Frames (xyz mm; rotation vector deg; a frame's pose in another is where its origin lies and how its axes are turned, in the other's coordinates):
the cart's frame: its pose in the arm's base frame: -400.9 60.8 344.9 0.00 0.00 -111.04
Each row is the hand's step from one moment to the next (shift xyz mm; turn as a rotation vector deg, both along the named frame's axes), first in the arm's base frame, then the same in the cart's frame.
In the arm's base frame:
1: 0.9 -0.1 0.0 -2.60 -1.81 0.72
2: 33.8 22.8 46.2 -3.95 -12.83 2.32
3: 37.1 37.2 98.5 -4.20 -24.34 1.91
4: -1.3 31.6 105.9 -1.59 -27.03 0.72
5: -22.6 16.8 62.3 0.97 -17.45 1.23
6: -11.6 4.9 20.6 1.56 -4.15 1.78
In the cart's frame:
1: -0.2 0.9 0.0 2.62 -1.78 0.72
2: -33.4 23.4 46.2 13.39 0.92 2.32
3: -48.0 21.3 98.5 24.23 4.82 1.91
4: -29.0 -12.6 105.9 25.80 8.22 0.72
5: -7.6 -27.1 62.3 15.94 7.17 1.23
6: -0.4 -12.6 20.6 3.31 2.95 1.78

